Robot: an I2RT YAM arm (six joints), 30 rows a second.
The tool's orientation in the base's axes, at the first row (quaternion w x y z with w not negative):
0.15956 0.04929 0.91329 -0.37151
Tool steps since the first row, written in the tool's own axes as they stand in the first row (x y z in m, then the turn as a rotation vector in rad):
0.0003 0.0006 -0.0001 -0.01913 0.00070 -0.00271
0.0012 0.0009 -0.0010 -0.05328 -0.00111 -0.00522
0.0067 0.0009 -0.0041 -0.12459 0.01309 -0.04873
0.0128 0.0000 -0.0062 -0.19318 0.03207 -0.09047
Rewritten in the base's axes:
-0.0002 0.0005 -0.0004 0.01752 0.00293 0.00764
-0.0012 0.0013 -0.0003 0.04875 0.00435 0.02173
-0.0072 0.0033 0.0000 0.10795 0.04680 0.06499
-0.0137 0.0039 0.0000 0.16604 0.09139 0.10301

